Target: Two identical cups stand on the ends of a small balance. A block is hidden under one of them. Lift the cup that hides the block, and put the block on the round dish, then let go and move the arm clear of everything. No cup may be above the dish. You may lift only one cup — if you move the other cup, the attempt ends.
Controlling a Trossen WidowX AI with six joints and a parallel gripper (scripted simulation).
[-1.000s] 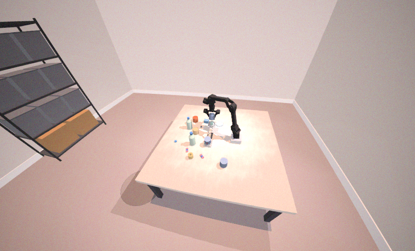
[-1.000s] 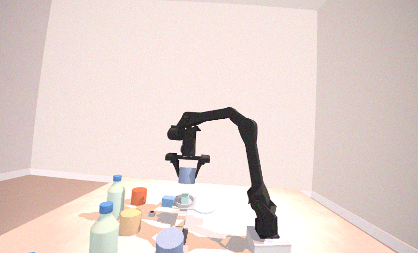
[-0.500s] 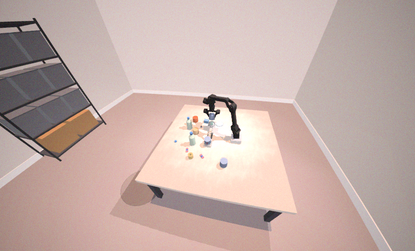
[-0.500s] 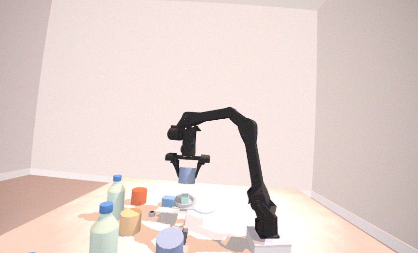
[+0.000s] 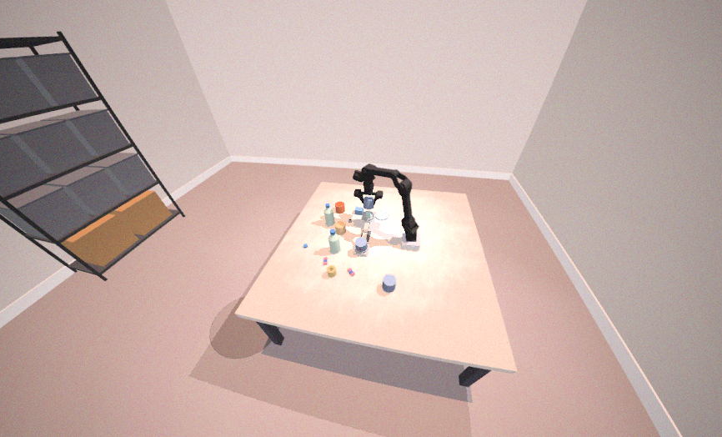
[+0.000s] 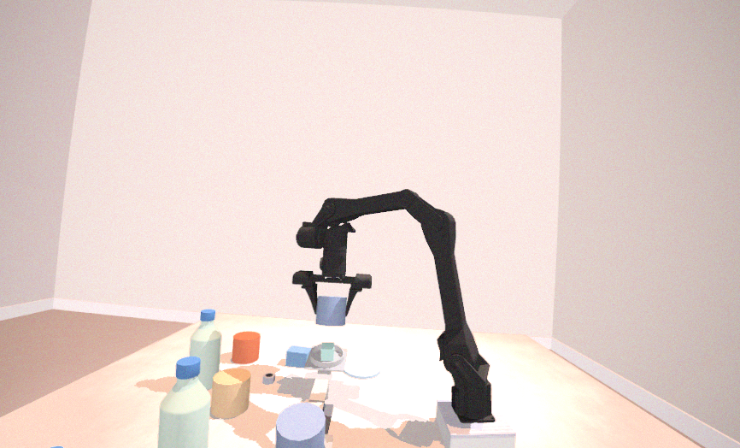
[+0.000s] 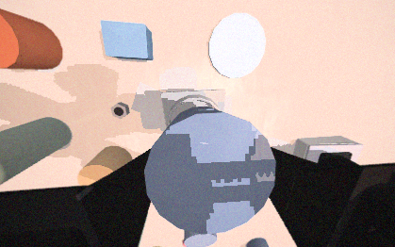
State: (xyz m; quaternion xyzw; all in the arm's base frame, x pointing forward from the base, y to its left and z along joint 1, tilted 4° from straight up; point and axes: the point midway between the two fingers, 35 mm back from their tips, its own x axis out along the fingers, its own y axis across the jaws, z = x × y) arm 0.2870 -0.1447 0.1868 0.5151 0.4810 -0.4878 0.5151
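The pale green block lies 1 cm to the left of my gripper tip and 8 cm below it. The rest, counted from my gripper tip: round dish 8 cm behind, 10 cm to the right, 17 cm below; balance 14 cm to the left, 13 cm below; blue box 9 cm ahead, 11 cm to the right, 15 cm below.
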